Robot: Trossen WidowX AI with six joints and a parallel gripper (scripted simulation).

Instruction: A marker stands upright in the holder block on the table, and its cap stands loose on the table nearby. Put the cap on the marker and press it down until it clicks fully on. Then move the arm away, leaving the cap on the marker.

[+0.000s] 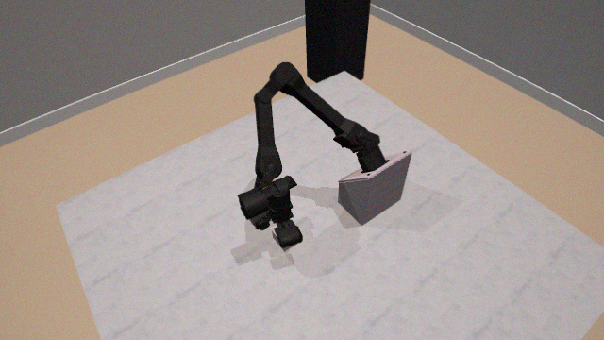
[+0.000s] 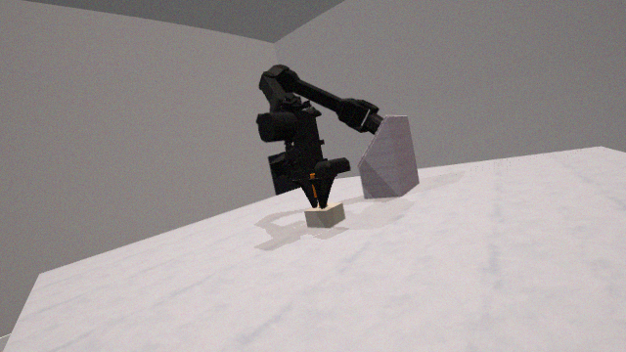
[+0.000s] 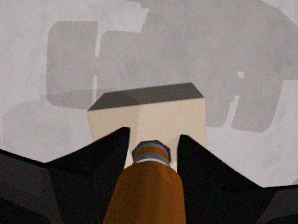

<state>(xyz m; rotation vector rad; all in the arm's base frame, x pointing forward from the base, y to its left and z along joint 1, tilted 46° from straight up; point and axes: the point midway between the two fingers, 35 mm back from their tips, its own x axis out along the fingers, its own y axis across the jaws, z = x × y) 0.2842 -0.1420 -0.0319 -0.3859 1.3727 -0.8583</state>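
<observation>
Right now my gripper tip is 50 mm below the orange cap and 10 mm past it. Also, from my gripper tip: beige holder block 20 mm below, 10 mm behind.
</observation>
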